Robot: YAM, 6 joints.
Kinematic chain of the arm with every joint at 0, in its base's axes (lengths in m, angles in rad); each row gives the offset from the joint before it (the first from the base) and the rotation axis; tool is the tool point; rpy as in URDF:
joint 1: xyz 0 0 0.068 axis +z
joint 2: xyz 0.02 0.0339 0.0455 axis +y
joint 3: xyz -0.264 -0.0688 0 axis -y
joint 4: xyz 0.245 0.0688 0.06 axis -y
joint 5: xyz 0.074 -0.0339 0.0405 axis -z
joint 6: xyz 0.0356 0 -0.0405 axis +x
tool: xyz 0 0 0 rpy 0 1.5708 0
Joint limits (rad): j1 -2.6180..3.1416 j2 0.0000..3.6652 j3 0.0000..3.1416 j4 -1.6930..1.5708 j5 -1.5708..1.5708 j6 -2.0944..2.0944
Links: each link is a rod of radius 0.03 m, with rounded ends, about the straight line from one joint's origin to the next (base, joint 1, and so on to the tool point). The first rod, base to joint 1, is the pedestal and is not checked.
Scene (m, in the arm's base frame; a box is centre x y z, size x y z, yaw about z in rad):
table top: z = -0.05
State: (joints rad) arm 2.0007 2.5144 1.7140 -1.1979 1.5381 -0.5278
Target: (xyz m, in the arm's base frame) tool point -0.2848 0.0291 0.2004
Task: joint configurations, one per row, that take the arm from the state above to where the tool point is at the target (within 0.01 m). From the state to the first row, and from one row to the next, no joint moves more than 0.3 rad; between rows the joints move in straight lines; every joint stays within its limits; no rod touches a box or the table.
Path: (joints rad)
1: 2.2859 2.3548 1.6077 -1.2891 1.3928 -0.5278
2: 2.5712 2.1952 1.5014 -1.3803 1.2476 -0.5278
3: 2.8564 2.0356 1.3950 -1.4715 1.1023 -0.5278
4: 3.1416 1.8760 1.2887 -1.5627 0.9570 -0.5278

